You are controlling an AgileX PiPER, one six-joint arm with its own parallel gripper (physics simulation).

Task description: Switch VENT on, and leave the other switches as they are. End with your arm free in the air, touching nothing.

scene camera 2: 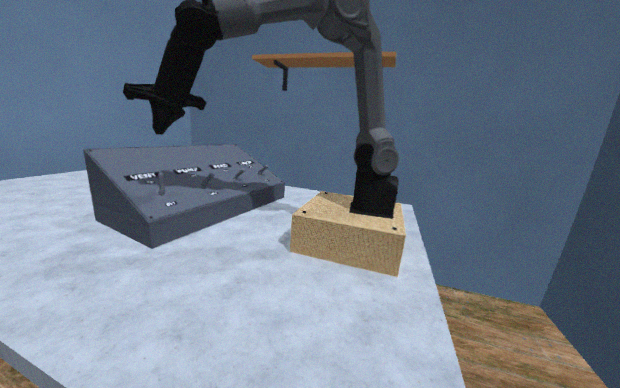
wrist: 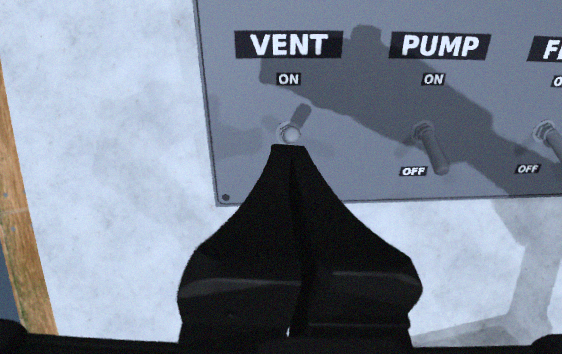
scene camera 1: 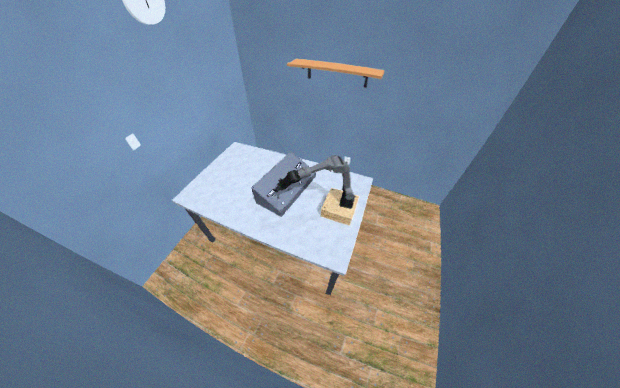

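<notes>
The grey sloped switch panel [scene camera 1: 267, 204] [scene camera 2: 115, 195] [wrist: 240, 100] stands on the table. The VENT lever [scene camera 2: 161, 183] [wrist: 291, 134] leans toward its ON mark; in the wrist view it shows nearly end-on, just beyond the fingertips. The PUMP lever [scene camera 2: 208, 181] [wrist: 436, 154] points toward OFF. The lever right of it [scene camera 2: 240, 175] [wrist: 553, 142] leans the same way, and so does the far lever [scene camera 2: 263, 170]. My gripper [scene camera 1: 278, 189] [scene camera 2: 159, 131] [wrist: 286, 164] is shut and empty. It hangs in the air above the VENT end, apart from the panel and levers.
The arm stands on a wooden block [scene camera 1: 336, 213] [scene camera 2: 345, 245] near the right end of the pale table [scene camera 1: 300, 250] [scene camera 2: 225, 310]. An orange shelf [scene camera 1: 335, 67] [scene camera 2: 310, 60] is on the wall behind. The arm's shadow falls across the panel.
</notes>
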